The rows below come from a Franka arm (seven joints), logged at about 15 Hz.
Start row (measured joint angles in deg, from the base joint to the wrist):
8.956, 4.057, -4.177, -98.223, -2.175, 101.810, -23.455
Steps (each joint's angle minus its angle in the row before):
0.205, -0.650, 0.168, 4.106, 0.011, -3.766, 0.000
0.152, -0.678, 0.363, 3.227, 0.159, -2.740, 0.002
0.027, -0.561, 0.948, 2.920, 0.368, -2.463, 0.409
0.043, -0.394, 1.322, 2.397, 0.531, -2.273, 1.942
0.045, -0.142, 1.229, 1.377, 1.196, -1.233, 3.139
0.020, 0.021, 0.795, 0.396, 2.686, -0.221, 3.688
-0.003, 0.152, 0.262, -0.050, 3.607, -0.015, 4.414
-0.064, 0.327, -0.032, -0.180, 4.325, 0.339, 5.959
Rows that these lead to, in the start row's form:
9.161, 3.407, -4.009, -94.117, -2.164, 98.044, -23.455
9.313, 2.729, -3.646, -90.890, -2.005, 95.304, -23.453
9.340, 2.168, -2.698, -87.970, -1.637, 92.841, -23.044
9.383, 1.774, -1.376, -85.573, -1.106, 90.568, -21.102
9.428, 1.632, -0.147, -84.196, 0.090, 89.335, -17.963
9.448, 1.653, 0.648, -83.800, 2.776, 89.114, -14.275
9.445, 1.805, 0.910, -83.850, 6.383, 89.099, -9.861
9.381, 2.132, 0.878, -84.030, 10.708, 89.438, -3.902

